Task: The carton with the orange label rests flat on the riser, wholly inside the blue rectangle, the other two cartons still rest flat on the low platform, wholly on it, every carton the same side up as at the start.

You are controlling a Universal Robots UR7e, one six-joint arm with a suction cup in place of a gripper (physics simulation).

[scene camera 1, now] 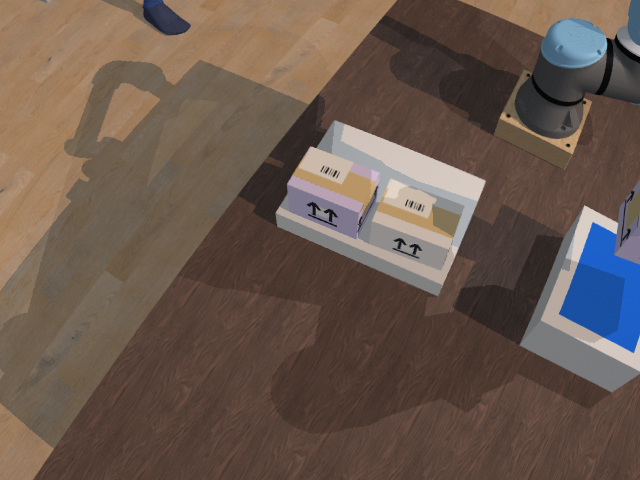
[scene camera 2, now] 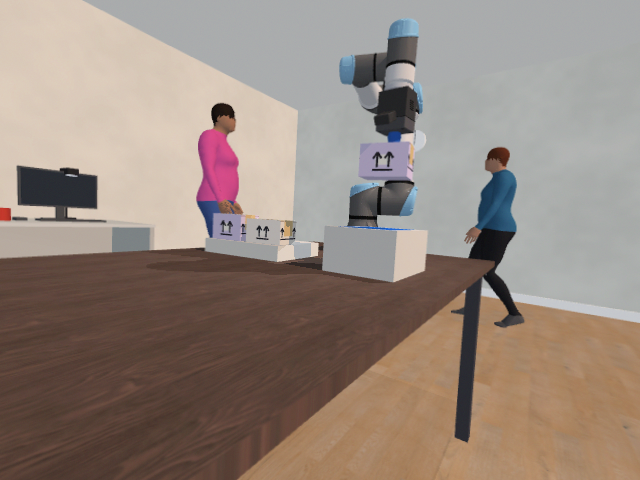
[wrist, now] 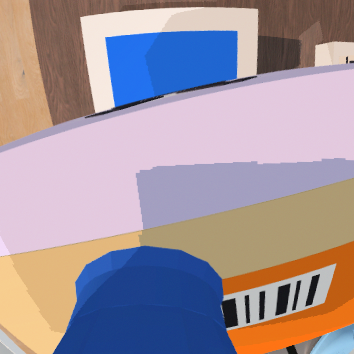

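Note:
The lilac carton with the orange label hangs upright, arrows up, under my blue suction cup, which is on its top. It is held above the riser, apart from it in scene camera 2. The blue rectangle is on the riser's top; the carton hides part of it in the wrist view. Another lilac carton and a white carton rest flat, arrows up, on the low platform.
The arm's base stands on a wooden block behind the platform and riser. A person in pink stands behind the table, beyond the platform. A person in blue is at the right. A desk with a monitor is at the left.

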